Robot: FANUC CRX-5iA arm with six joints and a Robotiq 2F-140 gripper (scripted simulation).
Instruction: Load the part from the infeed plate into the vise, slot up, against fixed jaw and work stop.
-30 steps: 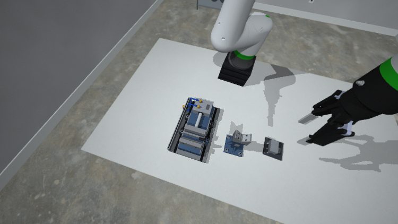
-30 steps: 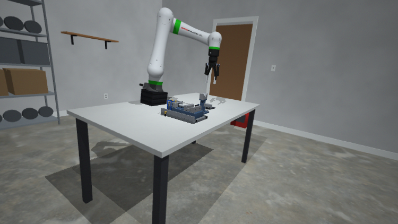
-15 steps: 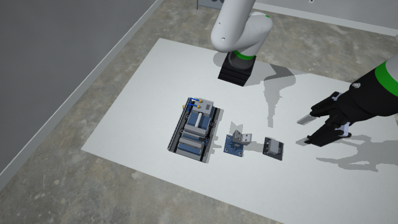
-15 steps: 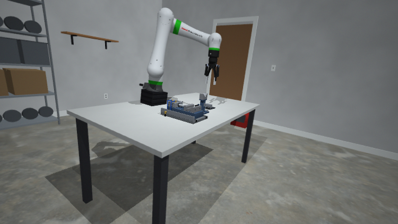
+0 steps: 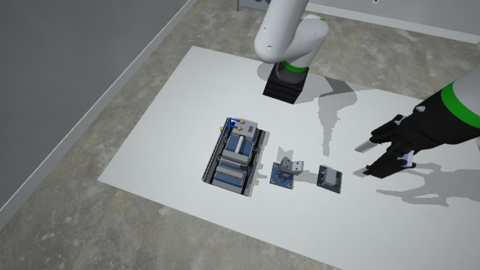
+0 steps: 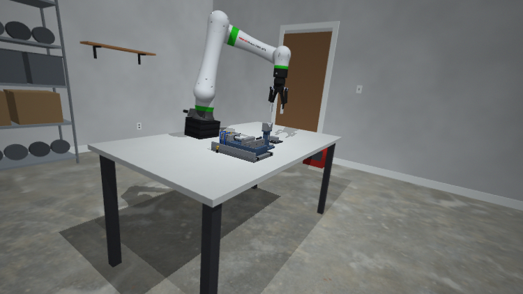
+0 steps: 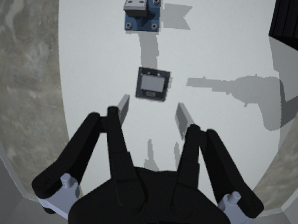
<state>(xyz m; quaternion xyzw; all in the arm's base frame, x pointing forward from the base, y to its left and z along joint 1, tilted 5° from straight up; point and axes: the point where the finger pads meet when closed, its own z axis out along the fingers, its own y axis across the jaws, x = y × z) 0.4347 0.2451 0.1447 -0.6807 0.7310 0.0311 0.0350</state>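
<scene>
Right now my hand is 220 mm above the part. Round my hand: air cylinder rod: 390 mm to the right, 160 mm below; air cylinder: 80 mm behind, 390 mm to the right, 160 mm below; dark infeed plate: 10 mm to the left, 230 mm below.
</scene>
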